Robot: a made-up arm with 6 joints. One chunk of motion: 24 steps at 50 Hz.
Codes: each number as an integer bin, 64 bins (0 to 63) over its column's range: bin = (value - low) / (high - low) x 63, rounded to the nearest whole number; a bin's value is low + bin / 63 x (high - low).
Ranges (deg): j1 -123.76..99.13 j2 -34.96..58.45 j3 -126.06..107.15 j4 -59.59..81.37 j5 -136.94..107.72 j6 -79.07..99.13
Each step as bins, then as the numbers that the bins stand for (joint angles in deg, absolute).
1 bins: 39 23 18 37 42 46
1 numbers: 14.22 -0.86 -59.43 23.20 26.17 51.04
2 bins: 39 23 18 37 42 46
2 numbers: 14.22 -0.86 -59.43 23.20 26.17 51.04
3 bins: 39 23 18 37 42 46
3 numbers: 14.22 -0.86 -59.43 23.20 26.17 51.04
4 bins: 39 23 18 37 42 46
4 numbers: 14.22 -0.86 -59.43 23.20 26.17 51.04
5 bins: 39 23 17 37 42 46
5 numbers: 14.22 -0.86 -63.13 23.20 26.17 51.04
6 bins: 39 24 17 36 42 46
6 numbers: 14.22 0.62 -63.13 20.96 26.17 51.04
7 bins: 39 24 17 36 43 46
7 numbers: 14.22 0.62 -63.13 20.96 30.05 51.04
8 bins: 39 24 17 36 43 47
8 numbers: 14.22 0.62 -63.13 20.96 30.05 53.87
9 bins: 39 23 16 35 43 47
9 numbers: 14.22 -0.86 -66.83 18.72 30.05 53.87
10 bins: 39 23 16 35 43 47
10 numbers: 14.22 -0.86 -66.83 18.72 30.05 53.87
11 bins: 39 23 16 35 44 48
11 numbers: 14.22 -0.86 -66.83 18.72 33.93 56.70
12 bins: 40 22 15 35 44 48
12 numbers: 17.76 -2.34 -70.53 18.72 33.93 56.70
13 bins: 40 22 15 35 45 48
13 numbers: 17.76 -2.34 -70.53 18.72 37.82 56.70
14 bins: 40 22 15 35 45 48
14 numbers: 17.76 -2.34 -70.53 18.72 37.82 56.70
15 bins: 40 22 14 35 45 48
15 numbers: 17.76 -2.34 -74.24 18.72 37.82 56.70
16 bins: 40 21 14 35 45 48
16 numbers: 17.76 -3.82 -74.24 18.72 37.82 56.70
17 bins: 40 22 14 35 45 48
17 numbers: 17.76 -2.34 -74.24 18.72 37.82 56.70
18 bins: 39 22 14 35 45 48
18 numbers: 14.22 -2.34 -74.24 18.72 37.82 56.70
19 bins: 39 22 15 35 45 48
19 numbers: 14.22 -2.34 -70.53 18.72 37.82 56.70
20 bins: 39 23 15 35 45 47
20 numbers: 14.22 -0.86 -70.53 18.72 37.82 53.87
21 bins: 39 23 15 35 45 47
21 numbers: 14.22 -0.86 -70.53 18.72 37.82 53.87
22 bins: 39 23 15 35 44 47
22 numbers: 14.22 -0.86 -70.53 18.72 33.93 53.87
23 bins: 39 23 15 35 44 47
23 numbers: 14.22 -0.86 -70.53 18.72 33.93 53.87
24 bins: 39 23 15 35 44 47
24 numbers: 14.22 -0.86 -70.53 18.72 33.93 53.87
